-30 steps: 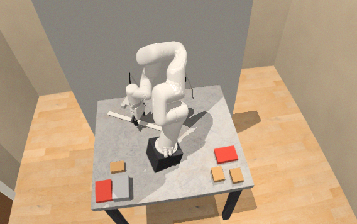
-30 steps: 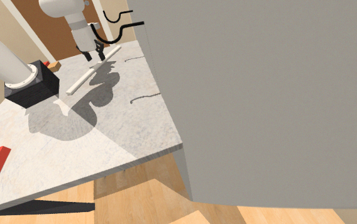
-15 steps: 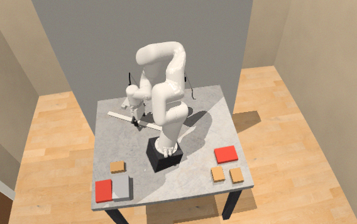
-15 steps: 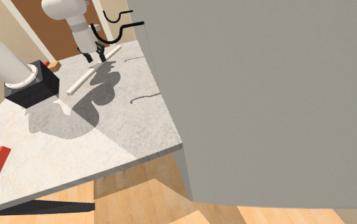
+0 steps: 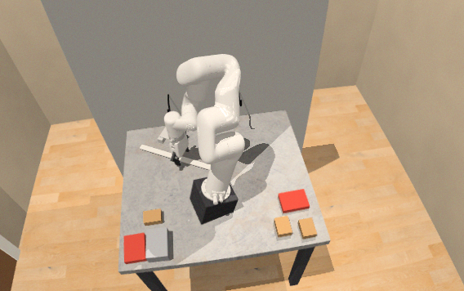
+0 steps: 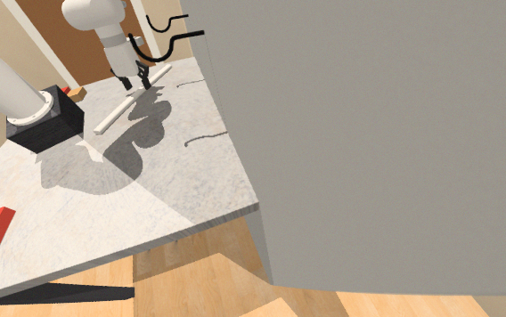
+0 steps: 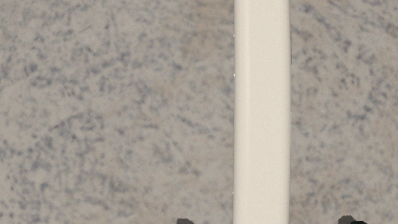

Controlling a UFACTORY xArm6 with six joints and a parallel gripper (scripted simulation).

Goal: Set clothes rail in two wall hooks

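The white clothes rail lies 20 mm below my hand. Round my hand: grey block 460 mm behind, 110 mm to the left; grey wall 400 mm above, 290 mm ahead, 140 mm to the right.
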